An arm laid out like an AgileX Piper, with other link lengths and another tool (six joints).
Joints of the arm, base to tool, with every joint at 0 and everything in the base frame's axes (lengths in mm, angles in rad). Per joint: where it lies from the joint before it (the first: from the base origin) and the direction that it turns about. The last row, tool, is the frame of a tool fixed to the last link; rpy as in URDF.
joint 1: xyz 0 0 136.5 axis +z
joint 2: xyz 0 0 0 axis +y
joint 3: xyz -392.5 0 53.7 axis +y
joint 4: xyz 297.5 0 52.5 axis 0.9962 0 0.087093
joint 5: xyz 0 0 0 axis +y
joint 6: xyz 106.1 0 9.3 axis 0.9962 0 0.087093
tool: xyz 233.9 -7 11.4 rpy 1.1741 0.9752 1.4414
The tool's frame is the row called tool.
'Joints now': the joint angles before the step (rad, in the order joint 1, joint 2, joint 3, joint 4, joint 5, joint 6). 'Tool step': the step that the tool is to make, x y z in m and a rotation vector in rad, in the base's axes. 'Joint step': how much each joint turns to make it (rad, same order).
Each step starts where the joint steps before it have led.
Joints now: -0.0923 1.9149 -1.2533 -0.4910 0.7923 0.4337
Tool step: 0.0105 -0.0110 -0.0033 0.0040 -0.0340 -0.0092
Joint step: -0.0253 0.0114 -0.0001 -0.0085 -0.0477 0.0083
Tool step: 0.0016 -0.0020 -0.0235 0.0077 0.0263 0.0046
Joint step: -0.0078 0.0472 -0.0032 0.0000 -0.0209 -0.0046
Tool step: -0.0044 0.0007 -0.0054 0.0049 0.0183 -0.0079
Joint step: -0.0001 0.0098 -0.0033 0.0085 0.0131 -0.0025
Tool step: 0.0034 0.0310 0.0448 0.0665 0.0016 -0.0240
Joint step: 0.0257 -0.0479 -0.1113 0.1410 0.1566 -0.0850
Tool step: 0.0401 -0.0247 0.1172 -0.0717 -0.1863 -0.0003
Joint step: -0.0094 -0.1042 -0.1548 -0.0402 0.0650 -0.0193
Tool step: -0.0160 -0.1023 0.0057 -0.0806 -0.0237 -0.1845
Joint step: -0.1269 0.0405 -0.0337 -0.1208 -0.0079 0.1038
